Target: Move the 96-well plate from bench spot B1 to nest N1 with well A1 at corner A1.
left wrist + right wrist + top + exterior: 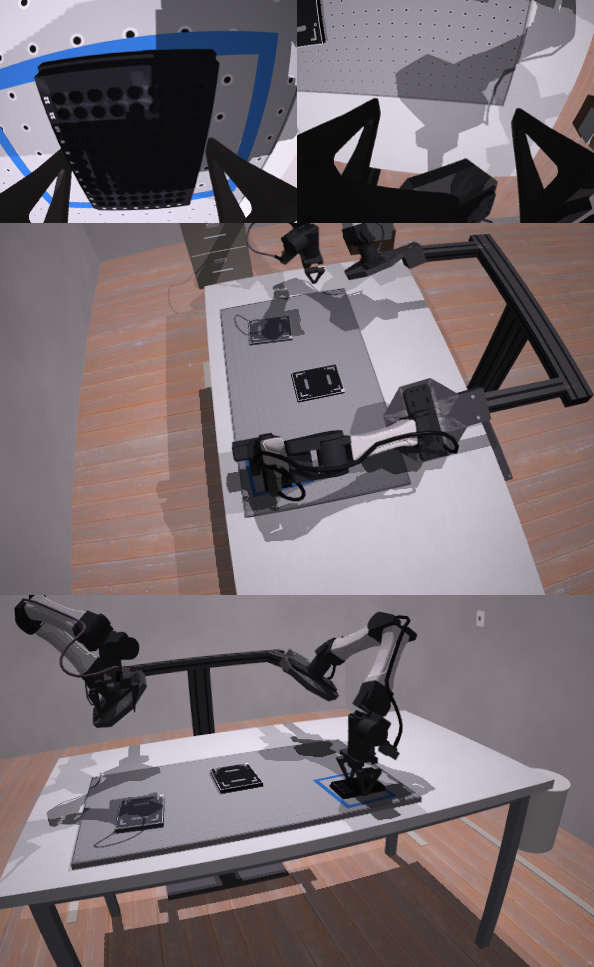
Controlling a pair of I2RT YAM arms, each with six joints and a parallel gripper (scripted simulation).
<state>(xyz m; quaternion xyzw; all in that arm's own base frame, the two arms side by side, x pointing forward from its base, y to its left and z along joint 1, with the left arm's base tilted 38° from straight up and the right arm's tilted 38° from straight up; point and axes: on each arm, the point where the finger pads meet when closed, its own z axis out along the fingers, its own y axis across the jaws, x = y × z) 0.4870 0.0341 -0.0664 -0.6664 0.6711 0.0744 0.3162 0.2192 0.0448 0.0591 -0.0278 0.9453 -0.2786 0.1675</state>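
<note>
Now: the black 96-well plate right at my left hand. Also, from my left hand: nest N1: 57 cm to the right, 3 cm behind.
</note>
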